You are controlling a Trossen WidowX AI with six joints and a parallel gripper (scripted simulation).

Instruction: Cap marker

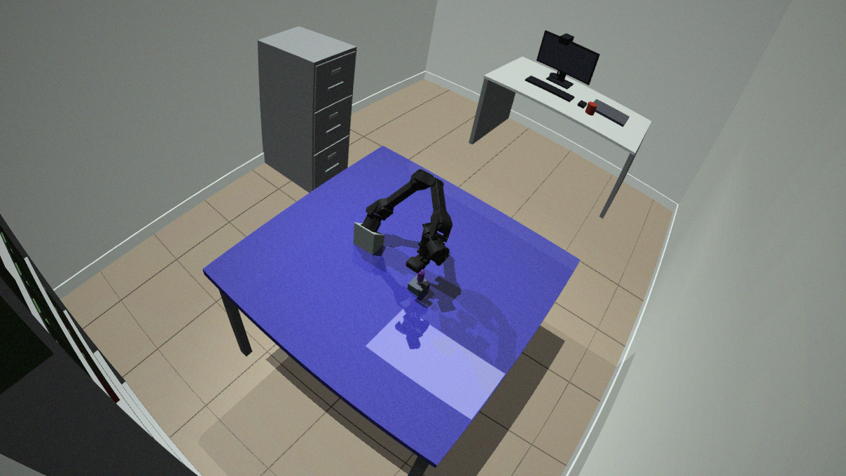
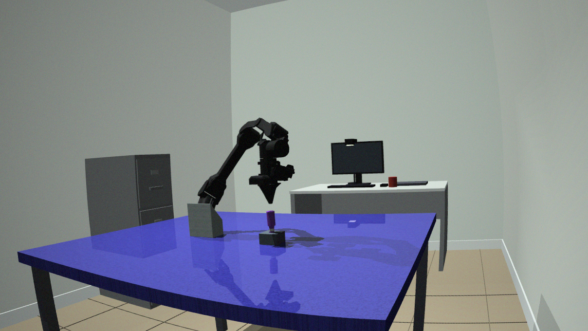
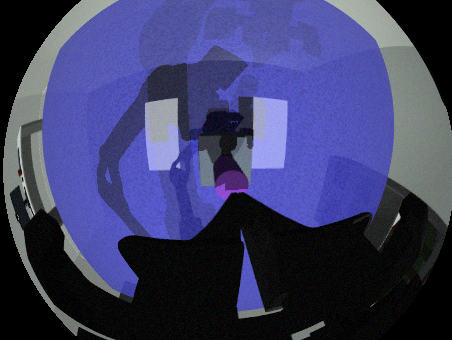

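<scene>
Right now the magenta marker cap is 5 cm below my gripper tip. The rest, counted from my gripper tip: dark grey holder block 12 cm below.
</scene>
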